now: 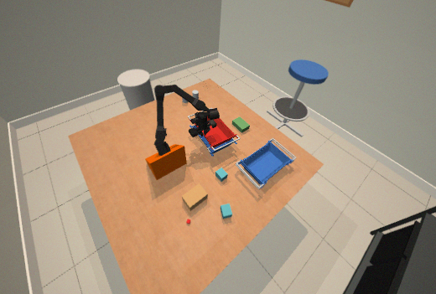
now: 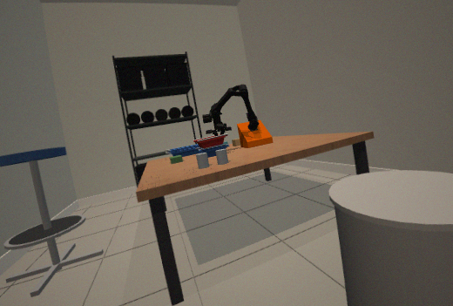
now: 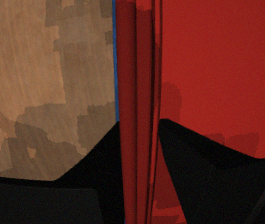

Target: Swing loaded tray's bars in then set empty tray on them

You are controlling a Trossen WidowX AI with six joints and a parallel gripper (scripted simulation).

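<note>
Right now the red tray is 80 mm ahead of my gripper tip, 30 mm above it and 10 mm to the right of it. Round my gripper tip: green block: 340 mm ahead, 60 mm below, 40 mm to the right; tan block: 310 mm to the right, 280 mm behind, 50 mm below; small red cube: 390 mm to the right, 370 mm behind, 70 mm below.
</note>
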